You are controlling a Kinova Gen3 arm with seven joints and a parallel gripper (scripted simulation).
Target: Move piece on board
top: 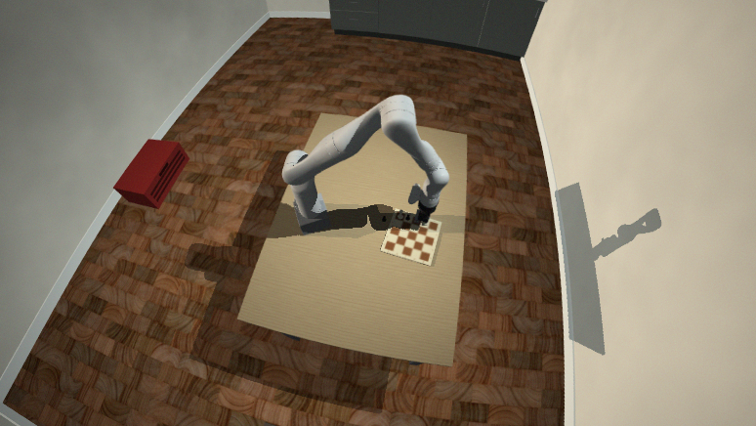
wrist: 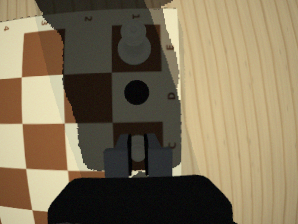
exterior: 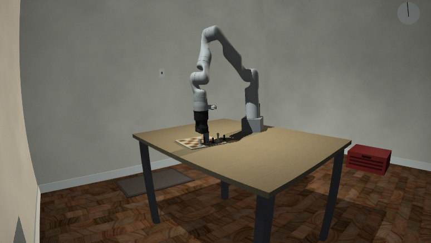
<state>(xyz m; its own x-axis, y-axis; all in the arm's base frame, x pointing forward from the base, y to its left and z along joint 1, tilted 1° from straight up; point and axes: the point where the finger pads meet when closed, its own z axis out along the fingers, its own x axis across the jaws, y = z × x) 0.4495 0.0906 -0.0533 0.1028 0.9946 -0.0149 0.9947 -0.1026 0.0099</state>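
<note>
Now: hand 1 cm above the white pawn. Round my hand: chessboard: 1 cm behind, 8 cm to the right, 3 cm below.
</note>
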